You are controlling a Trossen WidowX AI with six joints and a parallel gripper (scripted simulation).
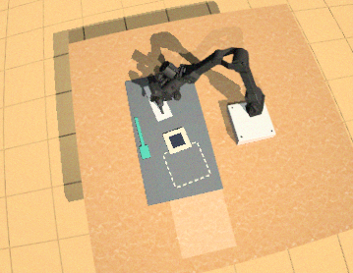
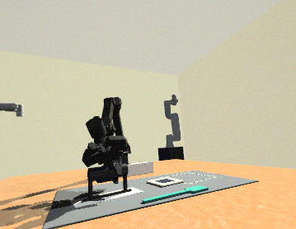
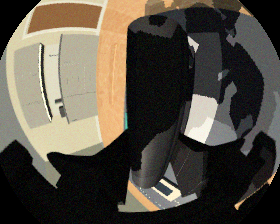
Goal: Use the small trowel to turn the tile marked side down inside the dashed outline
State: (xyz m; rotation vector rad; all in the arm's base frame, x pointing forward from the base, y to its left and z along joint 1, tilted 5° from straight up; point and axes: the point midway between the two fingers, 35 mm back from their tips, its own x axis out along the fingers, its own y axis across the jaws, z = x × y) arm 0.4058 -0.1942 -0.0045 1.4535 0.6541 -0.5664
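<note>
My gripper tip is 3 cm past the grey mat, 15 cm to the right of it and 7 cm above it. From my gripper tip the other things lie so: teal flat tool: 11 cm ahead, 16 cm to the left, 5 cm below; tile: 5 cm behind, 20 cm to the left, 4 cm below; small trowel: 3 cm behind, 1 cm below.
</note>
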